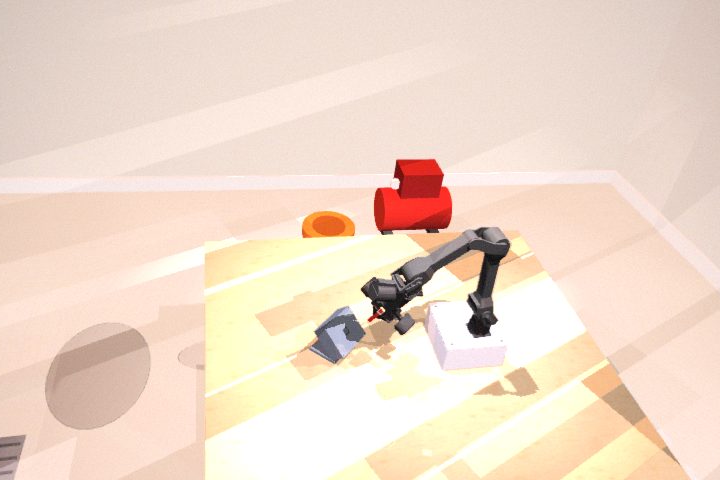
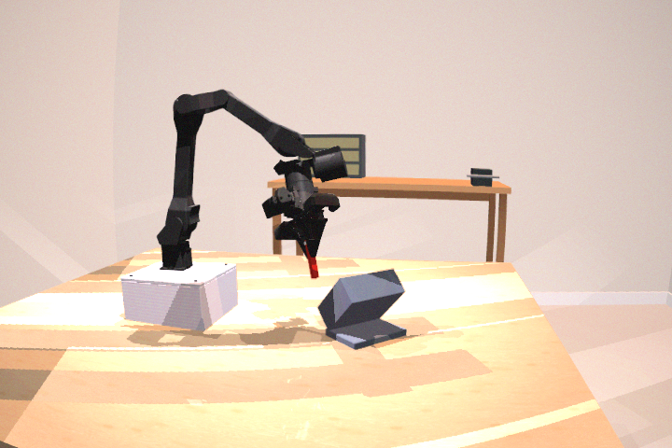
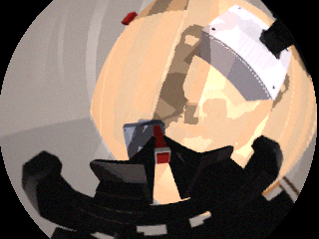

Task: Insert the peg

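My gripper tip is 100 mm short of the grey sloped panel, 20 mm to the left of it and 80 mm above it. From my gripper tip the other things lie so: red peg (10 mm to the left, 10 mm above).
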